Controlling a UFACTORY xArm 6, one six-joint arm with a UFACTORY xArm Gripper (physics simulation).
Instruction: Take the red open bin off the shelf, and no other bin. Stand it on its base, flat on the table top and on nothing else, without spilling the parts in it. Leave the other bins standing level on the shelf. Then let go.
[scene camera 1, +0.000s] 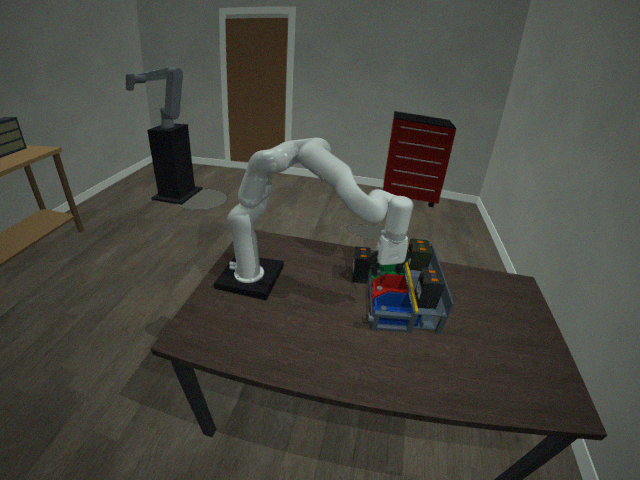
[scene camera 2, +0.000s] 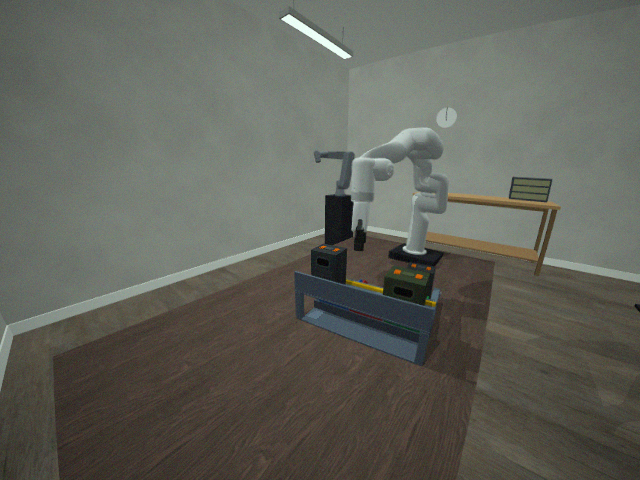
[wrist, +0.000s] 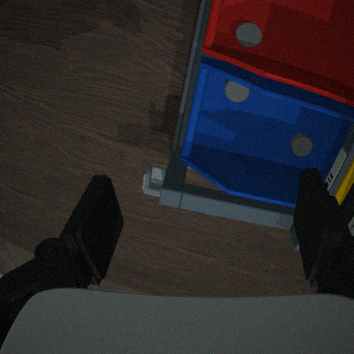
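Seen in the pictures: gripper, fingertip midpoint: (scene camera 1: 385, 273) (scene camera 2: 360, 246) (wrist: 205, 196); arm's base, origin of the base link: (scene camera 1: 249, 274) (scene camera 2: 414, 251).
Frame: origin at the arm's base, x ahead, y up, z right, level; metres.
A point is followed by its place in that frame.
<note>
The red open bin (scene camera 1: 393, 282) @(x 0.595, y 0.012, z -0.124 m) (wrist: 305, 37) @(x 0.611, y -0.021, z -0.063 m) stands in the shelf (scene camera 1: 392, 314) @(x 0.598, y 0.055, z 0.111 m) (scene camera 2: 361, 294) @(x 0.769, y 0.120, z -0.126 m) (wrist: 230, 208) @(x 0.601, y 0.055, z 0.102 m) between the blue bin (scene camera 1: 397, 300) @(x 0.618, y 0.014, z -0.014 m) (wrist: 260, 125) @(x 0.611, y -0.021, z 0.043 m) and the green bin (scene camera 1: 388, 267) @(x 0.567, y 0.004, z -0.233 m). A round grey disc shows in the red bin, and two show in the blue bin in the wrist view. My gripper (scene camera 1: 390, 270) @(x 0.546, y 0.159, z 0.019 m) (scene camera 2: 359, 243) @(x 0.546, y 0.159, z 0.019 m) (wrist: 205, 196) @(x 0.546, y 0.159, z 0.019 m) is open and empty, pointing down, above the shelf's level. In the wrist view its fingers lie past the blue bin's end of the shelf, with the blue bin between them and the red bin. Bin bases are hidden.
A yellow bar (scene camera 1: 411, 289) @(x 0.658, y 0.081, z -0.015 m) (scene camera 2: 364, 285) @(x 0.658, y 0.082, z -0.071 m) (wrist: 346, 186) @(x 0.670, y 0.082, z 0.021 m) runs behind the bins. Two dark boxes (scene camera 1: 430, 289) @(x 0.709, y 0.164, z 0.067 m) (scene camera 1: 419, 254) @(x 0.673, y 0.154, z -0.154 m) stand behind it. Another dark box (scene camera 1: 361, 265) @(x 0.449, y 0.066, z -0.126 m) stands beside the shelf's green-bin end. A small grey block (wrist: 154, 181) @(x 0.527, y 0.025, z 0.125 m) sits at the shelf's corner on the table (scene camera 1: 310, 351) @(x 0.348, y -0.030, z 0.284 m).
</note>
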